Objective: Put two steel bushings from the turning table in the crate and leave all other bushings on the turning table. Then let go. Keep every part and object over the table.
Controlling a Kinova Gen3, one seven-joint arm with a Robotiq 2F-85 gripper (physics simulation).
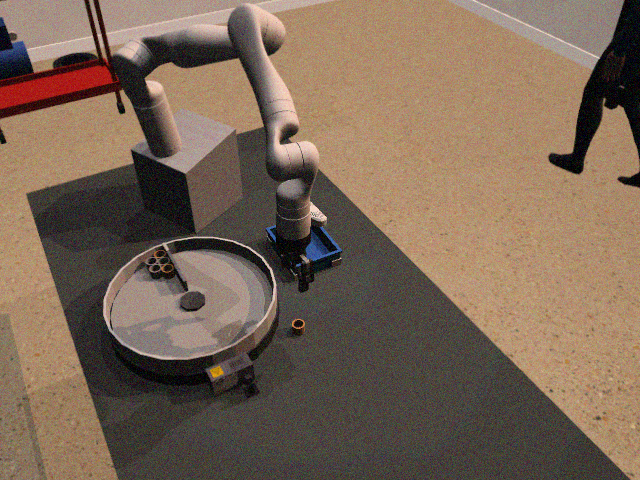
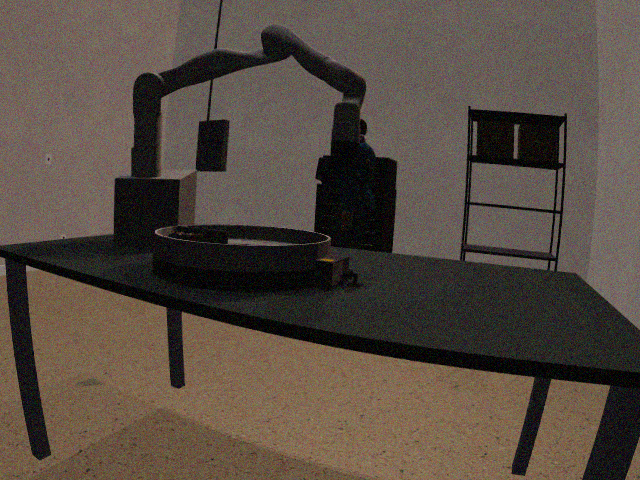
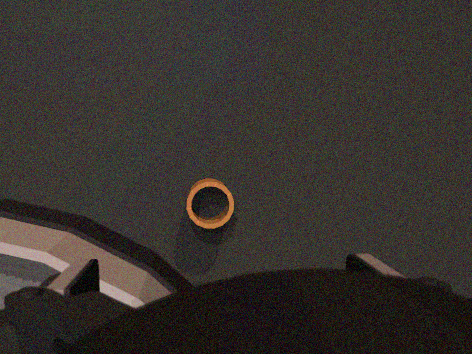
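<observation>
Several bushings stand grouped against the bar inside the turning table, at its back left. Some are grey steel bushings; others have orange rims. One orange bushing stands upright on the dark table top, outside the turning table at its right. My gripper is open and empty, above the table between the blue crate and that orange bushing. The crate is partly hidden behind my gripper; no bushing shows in its visible part.
The turning table has a raised rim, a bar and a dark hub. A control box sits at its front right. My base stands on a grey block. A person stands beyond the table.
</observation>
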